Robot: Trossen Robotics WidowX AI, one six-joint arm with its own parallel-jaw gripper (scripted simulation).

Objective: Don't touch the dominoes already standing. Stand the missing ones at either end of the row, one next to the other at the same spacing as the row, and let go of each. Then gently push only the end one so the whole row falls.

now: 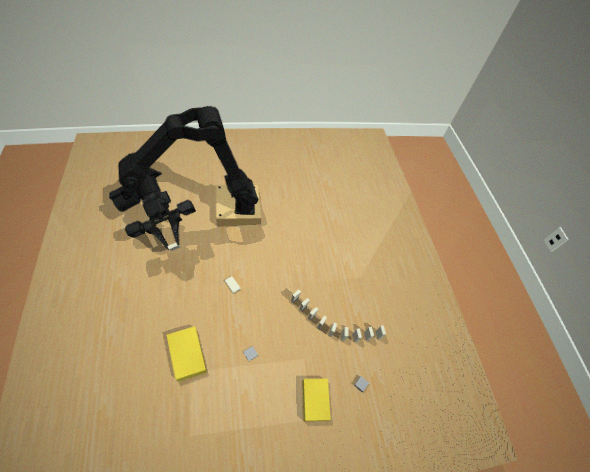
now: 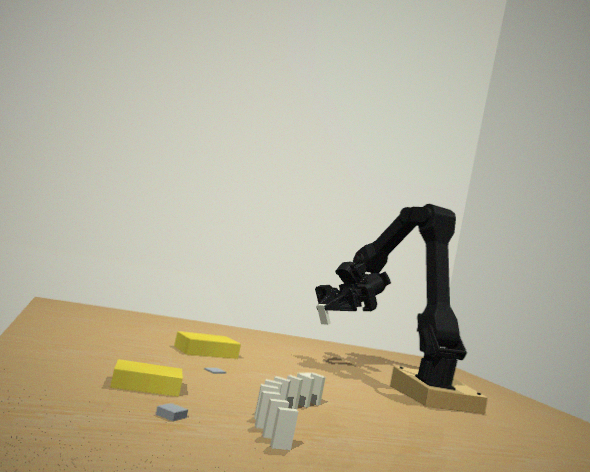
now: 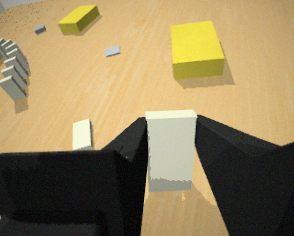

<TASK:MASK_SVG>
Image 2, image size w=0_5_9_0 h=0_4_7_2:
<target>gripper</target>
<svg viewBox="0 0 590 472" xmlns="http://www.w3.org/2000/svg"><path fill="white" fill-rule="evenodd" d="M315 288L318 304L326 304L324 306L325 310L357 311L357 307L362 306L361 302L364 302L365 306L362 308L363 311L373 311L377 307L374 287L367 281L368 277L364 277L367 268L364 263L342 262L335 271L344 282L339 285L340 290L330 285L319 285Z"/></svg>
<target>white domino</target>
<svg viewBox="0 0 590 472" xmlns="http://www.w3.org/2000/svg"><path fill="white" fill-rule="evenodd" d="M278 407L270 446L272 449L291 450L299 411Z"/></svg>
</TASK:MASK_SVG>
